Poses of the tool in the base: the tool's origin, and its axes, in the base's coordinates. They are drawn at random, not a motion.
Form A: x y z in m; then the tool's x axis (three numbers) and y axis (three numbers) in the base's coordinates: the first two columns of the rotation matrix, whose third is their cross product.
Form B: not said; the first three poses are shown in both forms.
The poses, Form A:
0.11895 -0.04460 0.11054 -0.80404 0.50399 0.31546 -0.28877 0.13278 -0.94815
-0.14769 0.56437 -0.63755 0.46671 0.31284 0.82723 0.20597 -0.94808 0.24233
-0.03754 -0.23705 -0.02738 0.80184 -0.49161 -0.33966 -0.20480 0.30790 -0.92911
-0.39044 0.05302 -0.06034 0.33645 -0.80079 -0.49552 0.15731 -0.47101 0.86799
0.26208 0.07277 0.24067 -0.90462 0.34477 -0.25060 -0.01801 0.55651 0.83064
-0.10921 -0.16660 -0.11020 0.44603 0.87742 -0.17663 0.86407 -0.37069 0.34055
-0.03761 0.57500 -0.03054 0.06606 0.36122 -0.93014 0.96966 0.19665 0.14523
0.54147 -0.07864 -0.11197 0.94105 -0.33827 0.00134 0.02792 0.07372 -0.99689
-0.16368 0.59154 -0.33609 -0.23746 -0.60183 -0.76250 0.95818 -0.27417 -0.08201
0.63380 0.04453 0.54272 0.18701 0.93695 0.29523 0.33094 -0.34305 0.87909
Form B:
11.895 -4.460 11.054 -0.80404 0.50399 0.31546 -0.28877 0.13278 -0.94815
-14.769 56.437 -63.755 0.46671 0.31284 0.82723 0.20597 -0.94808 0.24233
-3.754 -23.705 -2.738 0.80184 -0.49161 -0.33966 -0.20480 0.30790 -0.92911
-39.044 5.302 -6.034 0.33645 -0.80079 -0.49552 0.15731 -0.47101 0.86799
26.208 7.277 24.067 -0.90462 0.34477 -0.25060 -0.01801 0.55651 0.83064
-10.921 -16.660 -11.020 0.44603 0.87742 -0.17663 0.86407 -0.37069 0.34055
-3.761 57.500 -3.054 0.06606 0.36122 -0.93014 0.96966 0.19665 0.14523
54.147 -7.864 -11.197 0.94105 -0.33827 0.00134 0.02792 0.07372 -0.99689
-16.368 59.154 -33.609 -0.23746 -0.60183 -0.76250 0.95818 -0.27417 -0.08201
63.380 4.453 54.272 0.18701 0.93695 0.29523 0.33094 -0.34305 0.87909

